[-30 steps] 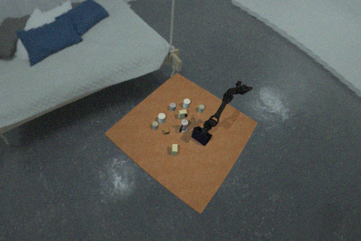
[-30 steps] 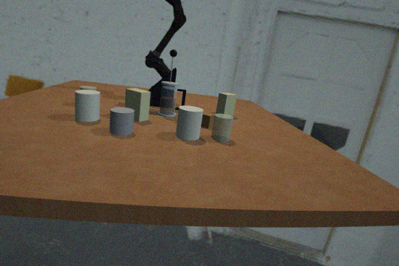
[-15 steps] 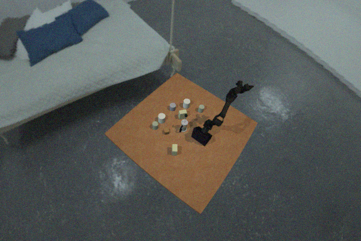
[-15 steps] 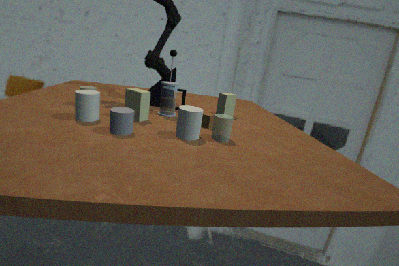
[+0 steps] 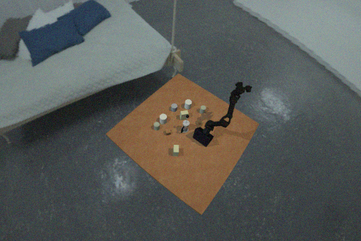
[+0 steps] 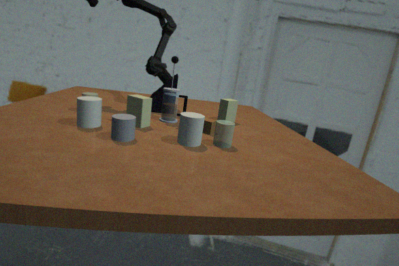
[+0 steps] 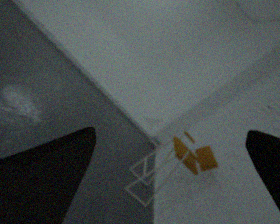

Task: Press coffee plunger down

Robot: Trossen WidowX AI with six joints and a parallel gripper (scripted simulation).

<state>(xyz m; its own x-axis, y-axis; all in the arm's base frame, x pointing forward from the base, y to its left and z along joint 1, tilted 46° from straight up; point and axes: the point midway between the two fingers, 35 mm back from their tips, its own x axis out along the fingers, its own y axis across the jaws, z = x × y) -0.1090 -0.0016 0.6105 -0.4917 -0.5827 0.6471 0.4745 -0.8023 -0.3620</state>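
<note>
Right now the coffee press is 41 cm ahead of my gripper tip, 47 cm to the left of it and 43 cm below it.
</note>
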